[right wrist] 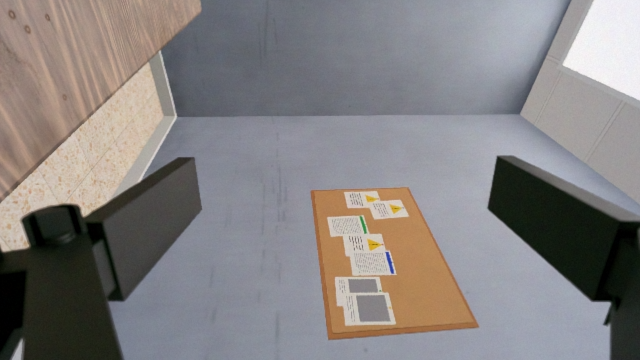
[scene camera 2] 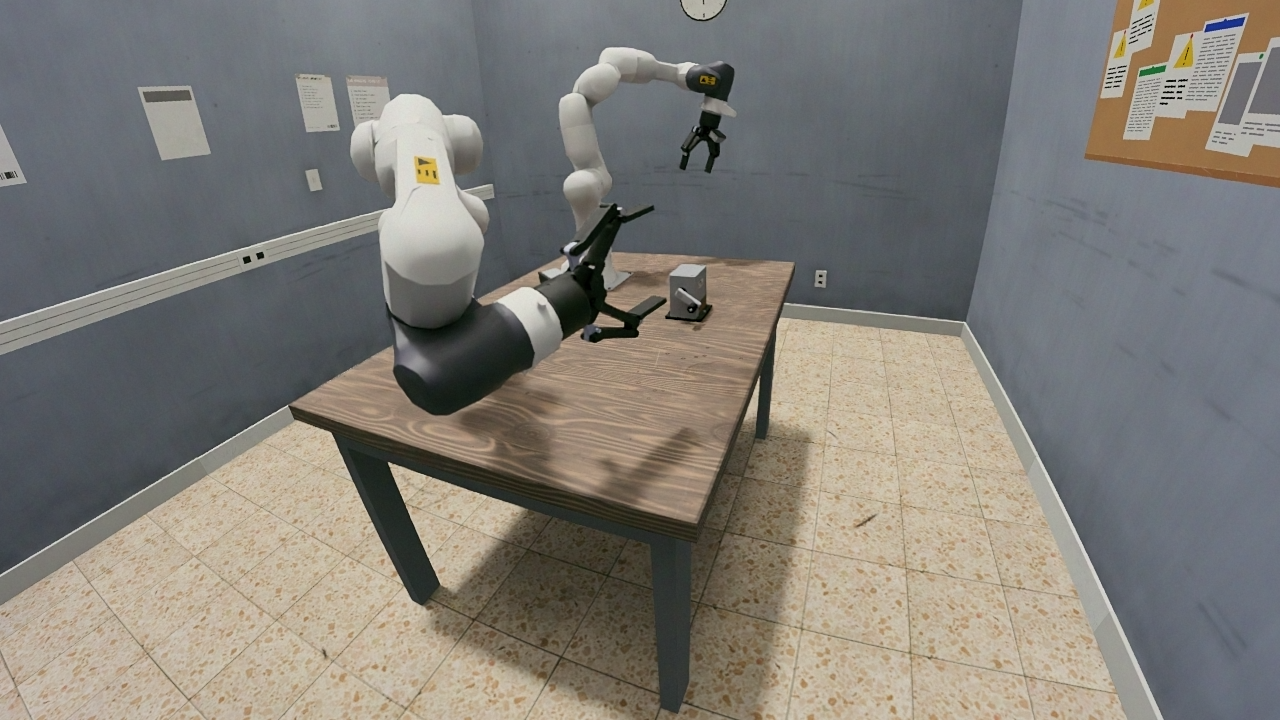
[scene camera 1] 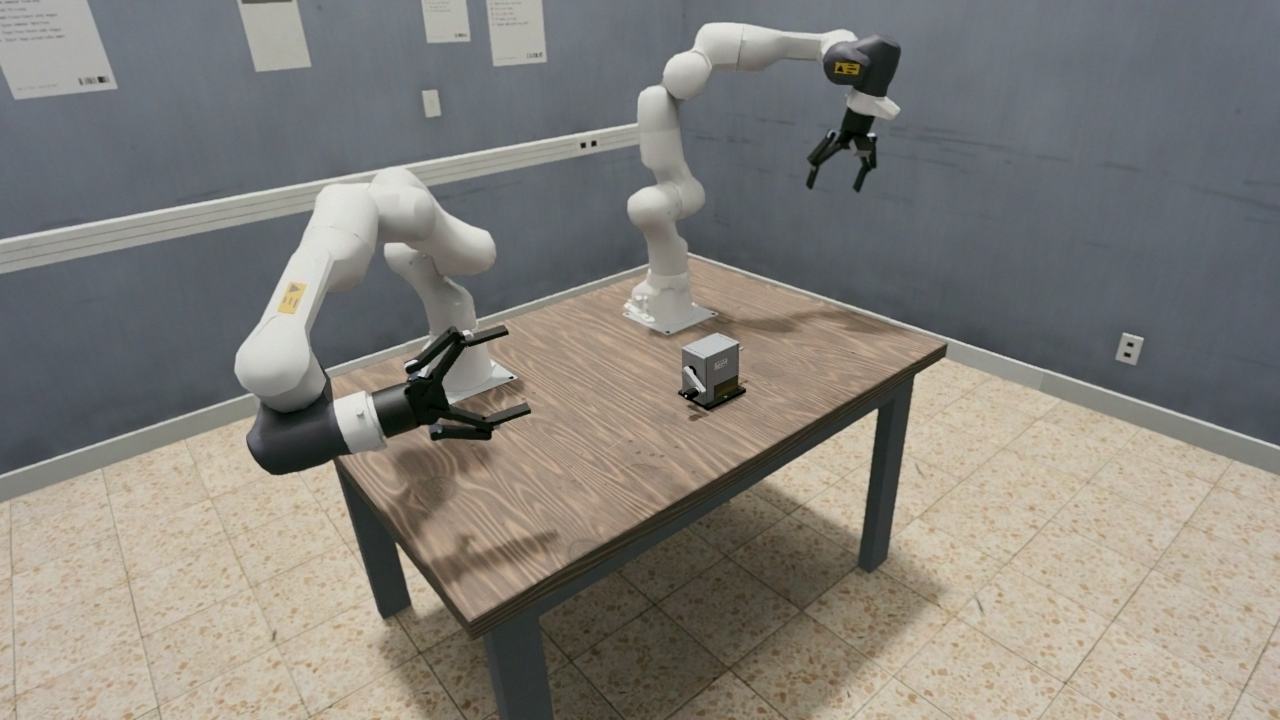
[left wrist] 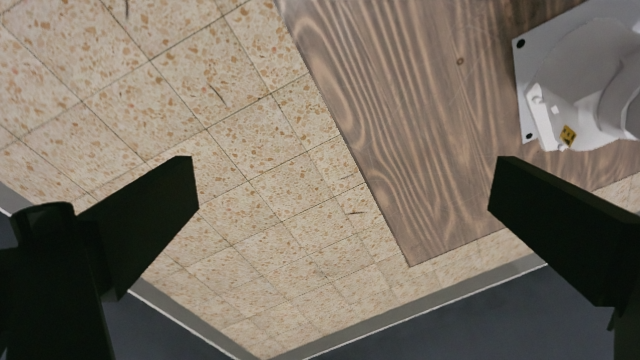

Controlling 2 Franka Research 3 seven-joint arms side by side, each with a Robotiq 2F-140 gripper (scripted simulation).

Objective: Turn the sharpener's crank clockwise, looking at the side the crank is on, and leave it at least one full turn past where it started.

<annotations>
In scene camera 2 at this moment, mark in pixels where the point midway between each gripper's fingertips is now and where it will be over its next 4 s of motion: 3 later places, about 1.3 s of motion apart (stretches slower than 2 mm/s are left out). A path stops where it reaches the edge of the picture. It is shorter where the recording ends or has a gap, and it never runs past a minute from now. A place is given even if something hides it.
My left gripper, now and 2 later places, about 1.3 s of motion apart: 695, 171; 675, 162; 647, 154
My right gripper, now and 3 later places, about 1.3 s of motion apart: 653, 254; 674, 285; 670, 297; 684, 281
</annotations>
